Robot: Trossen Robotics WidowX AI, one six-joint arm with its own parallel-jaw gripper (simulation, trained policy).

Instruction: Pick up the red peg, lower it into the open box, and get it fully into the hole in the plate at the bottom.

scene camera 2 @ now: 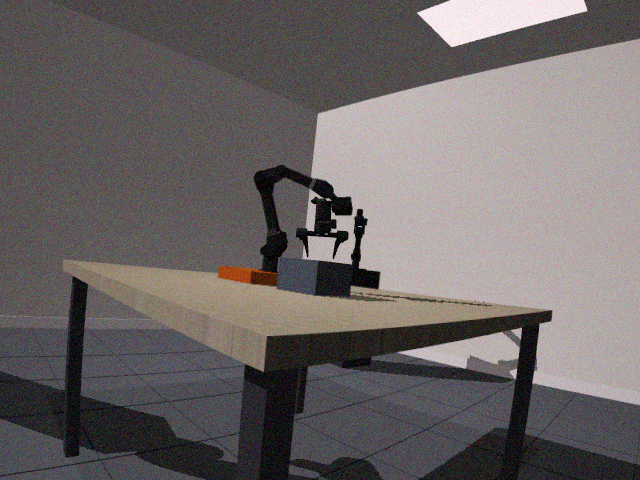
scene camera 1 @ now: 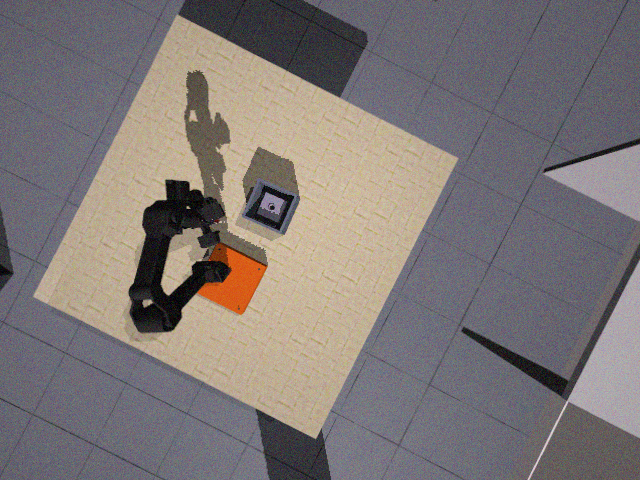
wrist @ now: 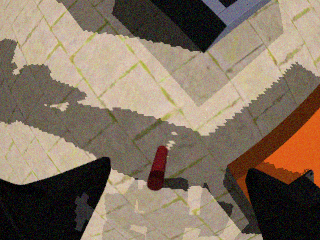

Note:
I see my gripper and a blue-grey box.
My gripper is seen too in scene camera 2 and in the wrist view.

